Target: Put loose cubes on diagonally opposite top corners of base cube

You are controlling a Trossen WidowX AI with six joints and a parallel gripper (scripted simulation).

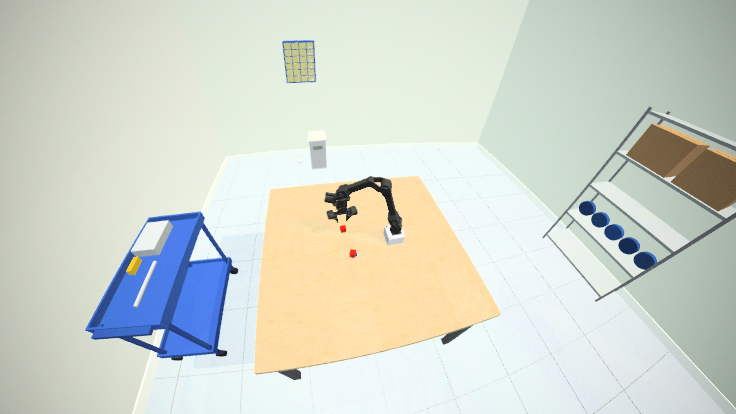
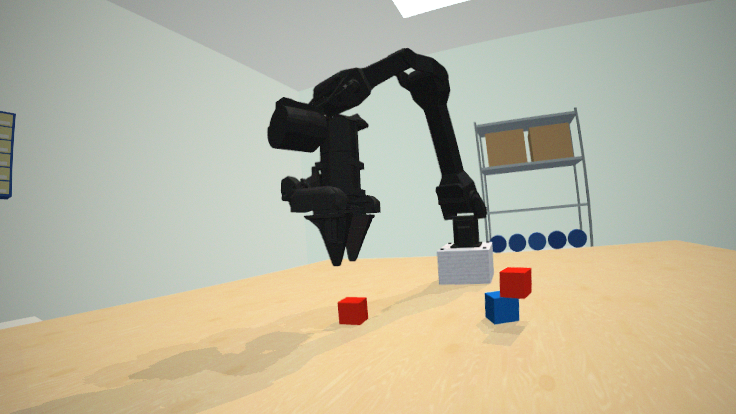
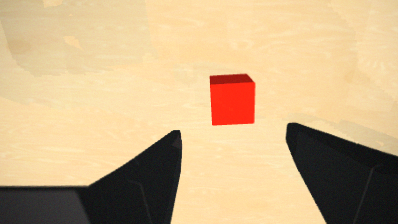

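Now: gripper tip 40 mm past the blue base cube, 210 mm to the right of it and 70 mm above it.
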